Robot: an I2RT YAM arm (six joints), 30 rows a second.
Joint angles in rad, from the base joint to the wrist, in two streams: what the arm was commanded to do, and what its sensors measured. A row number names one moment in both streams.
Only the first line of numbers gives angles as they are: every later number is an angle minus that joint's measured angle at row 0.
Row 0, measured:
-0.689 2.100 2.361 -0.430 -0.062 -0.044
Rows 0 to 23, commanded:
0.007 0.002 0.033 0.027 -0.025 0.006
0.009 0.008 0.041 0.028 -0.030 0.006
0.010 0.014 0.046 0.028 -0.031 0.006
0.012 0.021 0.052 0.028 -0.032 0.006
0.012 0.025 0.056 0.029 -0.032 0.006
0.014 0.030 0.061 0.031 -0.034 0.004
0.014 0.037 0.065 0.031 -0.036 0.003
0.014 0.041 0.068 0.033 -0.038 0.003
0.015 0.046 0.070 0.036 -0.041 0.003
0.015 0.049 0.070 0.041 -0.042 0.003
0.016 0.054 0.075 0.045 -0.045 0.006
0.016 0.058 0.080 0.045 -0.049 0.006
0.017 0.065 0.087 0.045 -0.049 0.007
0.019 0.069 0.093 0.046 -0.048 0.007
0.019 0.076 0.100 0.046 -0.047 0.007
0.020 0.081 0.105 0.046 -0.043 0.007
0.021 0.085 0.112 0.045 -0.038 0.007
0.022 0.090 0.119 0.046 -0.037 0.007
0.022 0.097 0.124 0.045 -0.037 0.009
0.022 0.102 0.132 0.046 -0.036 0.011
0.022 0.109 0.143 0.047 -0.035 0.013
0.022 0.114 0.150 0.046 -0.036 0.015
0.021 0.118 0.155 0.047 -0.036 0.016
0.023 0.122 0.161 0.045 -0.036 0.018
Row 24, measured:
0.015 0.099 0.121 0.018 -0.025 0.003
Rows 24 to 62, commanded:
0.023 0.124 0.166 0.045 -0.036 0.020
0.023 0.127 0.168 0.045 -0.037 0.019
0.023 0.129 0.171 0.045 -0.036 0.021
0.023 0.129 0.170 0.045 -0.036 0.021
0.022 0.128 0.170 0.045 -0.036 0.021
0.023 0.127 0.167 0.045 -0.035 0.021
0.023 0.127 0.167 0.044 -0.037 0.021
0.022 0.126 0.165 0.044 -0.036 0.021
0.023 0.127 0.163 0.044 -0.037 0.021
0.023 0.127 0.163 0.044 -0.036 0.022
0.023 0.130 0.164 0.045 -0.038 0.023
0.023 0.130 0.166 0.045 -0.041 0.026
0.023 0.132 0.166 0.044 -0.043 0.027
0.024 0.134 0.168 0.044 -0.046 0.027
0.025 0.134 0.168 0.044 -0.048 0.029
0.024 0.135 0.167 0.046 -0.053 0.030
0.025 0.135 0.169 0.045 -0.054 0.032
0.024 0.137 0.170 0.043 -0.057 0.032
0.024 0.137 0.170 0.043 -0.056 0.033
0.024 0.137 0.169 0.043 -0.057 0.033
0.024 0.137 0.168 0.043 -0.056 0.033
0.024 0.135 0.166 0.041 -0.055 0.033
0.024 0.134 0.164 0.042 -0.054 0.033
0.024 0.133 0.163 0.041 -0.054 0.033
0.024 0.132 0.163 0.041 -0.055 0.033
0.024 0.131 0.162 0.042 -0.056 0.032
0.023 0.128 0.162 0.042 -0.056 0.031
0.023 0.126 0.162 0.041 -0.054 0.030
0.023 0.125 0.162 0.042 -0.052 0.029
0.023 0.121 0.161 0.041 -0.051 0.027
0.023 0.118 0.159 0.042 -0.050 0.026
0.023 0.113 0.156 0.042 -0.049 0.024
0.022 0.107 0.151 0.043 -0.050 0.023
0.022 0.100 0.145 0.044 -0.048 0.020
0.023 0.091 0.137 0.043 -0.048 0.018
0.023 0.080 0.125 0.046 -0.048 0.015
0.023 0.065 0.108 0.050 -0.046 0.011
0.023 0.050 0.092 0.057 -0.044 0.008
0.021 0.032 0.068 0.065 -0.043 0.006
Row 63, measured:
0.017 0.096 0.107 0.035 -0.033 0.006
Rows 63 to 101, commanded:
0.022 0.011 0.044 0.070 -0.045 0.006
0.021 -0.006 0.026 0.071 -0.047 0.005
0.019 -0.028 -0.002 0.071 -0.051 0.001
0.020 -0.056 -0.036 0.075 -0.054 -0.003
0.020 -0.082 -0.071 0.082 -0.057 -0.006
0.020 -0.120 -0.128 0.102 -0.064 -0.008
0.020 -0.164 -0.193 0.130 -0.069 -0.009
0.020 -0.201 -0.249 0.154 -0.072 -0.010
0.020 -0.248 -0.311 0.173 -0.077 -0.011
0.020 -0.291 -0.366 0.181 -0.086 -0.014
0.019 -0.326 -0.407 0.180 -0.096 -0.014
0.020 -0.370 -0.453 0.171 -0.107 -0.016
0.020 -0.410 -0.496 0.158 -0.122 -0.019
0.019 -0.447 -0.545 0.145 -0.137 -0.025
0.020 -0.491 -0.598 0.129 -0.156 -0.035
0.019 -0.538 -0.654 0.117 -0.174 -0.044
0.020 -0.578 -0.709 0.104 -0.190 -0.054
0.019 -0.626 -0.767 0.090 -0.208 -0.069
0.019 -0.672 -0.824 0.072 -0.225 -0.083
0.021 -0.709 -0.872 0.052 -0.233 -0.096
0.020 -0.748 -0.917 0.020 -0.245 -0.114
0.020 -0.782 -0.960 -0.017 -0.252 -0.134
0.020 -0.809 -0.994 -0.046 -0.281 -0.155
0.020 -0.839 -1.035 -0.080 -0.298 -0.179
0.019 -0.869 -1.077 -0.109 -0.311 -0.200
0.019 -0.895 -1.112 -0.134 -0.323 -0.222
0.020 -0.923 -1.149 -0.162 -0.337 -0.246
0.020 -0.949 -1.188 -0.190 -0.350 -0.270
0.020 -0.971 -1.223 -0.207 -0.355 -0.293
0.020 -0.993 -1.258 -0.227 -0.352 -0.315
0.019 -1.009 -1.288 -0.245 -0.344 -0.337
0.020 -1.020 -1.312 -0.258 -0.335 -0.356
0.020 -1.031 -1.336 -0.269 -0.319 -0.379
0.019 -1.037 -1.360 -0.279 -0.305 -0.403
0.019 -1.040 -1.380 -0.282 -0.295 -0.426
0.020 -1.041 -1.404 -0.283 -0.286 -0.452
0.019 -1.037 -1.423 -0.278 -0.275 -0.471
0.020 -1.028 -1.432 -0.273 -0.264 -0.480
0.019 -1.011 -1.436 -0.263 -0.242 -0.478
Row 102, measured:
0.016 -1.026 -1.418 -0.244 -0.286 -0.396
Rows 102 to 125, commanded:
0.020 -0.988 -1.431 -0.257 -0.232 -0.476
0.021 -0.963 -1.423 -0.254 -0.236 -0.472
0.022 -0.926 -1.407 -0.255 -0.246 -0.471
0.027 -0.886 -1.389 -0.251 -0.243 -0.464
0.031 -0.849 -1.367 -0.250 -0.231 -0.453
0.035 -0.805 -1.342 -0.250 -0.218 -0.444
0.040 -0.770 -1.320 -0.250 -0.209 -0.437
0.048 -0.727 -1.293 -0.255 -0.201 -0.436
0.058 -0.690 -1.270 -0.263 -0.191 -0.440
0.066 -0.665 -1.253 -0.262 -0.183 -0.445
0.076 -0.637 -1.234 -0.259 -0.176 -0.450
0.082 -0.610 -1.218 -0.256 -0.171 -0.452
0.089 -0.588 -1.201 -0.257 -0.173 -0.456
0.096 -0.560 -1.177 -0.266 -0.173 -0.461
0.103 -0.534 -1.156 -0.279 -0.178 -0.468
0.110 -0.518 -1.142 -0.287 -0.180 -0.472
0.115 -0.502 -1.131 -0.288 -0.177 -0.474
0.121 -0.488 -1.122 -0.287 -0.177 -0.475
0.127 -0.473 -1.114 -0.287 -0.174 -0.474
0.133 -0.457 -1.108 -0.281 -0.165 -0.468
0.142 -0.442 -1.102 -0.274 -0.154 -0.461
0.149 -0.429 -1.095 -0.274 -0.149 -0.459
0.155 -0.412 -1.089 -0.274 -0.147 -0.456
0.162 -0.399 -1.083 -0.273 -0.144 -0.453
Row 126, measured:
0.143 -0.431 -1.112 -0.261 -0.164 -0.446
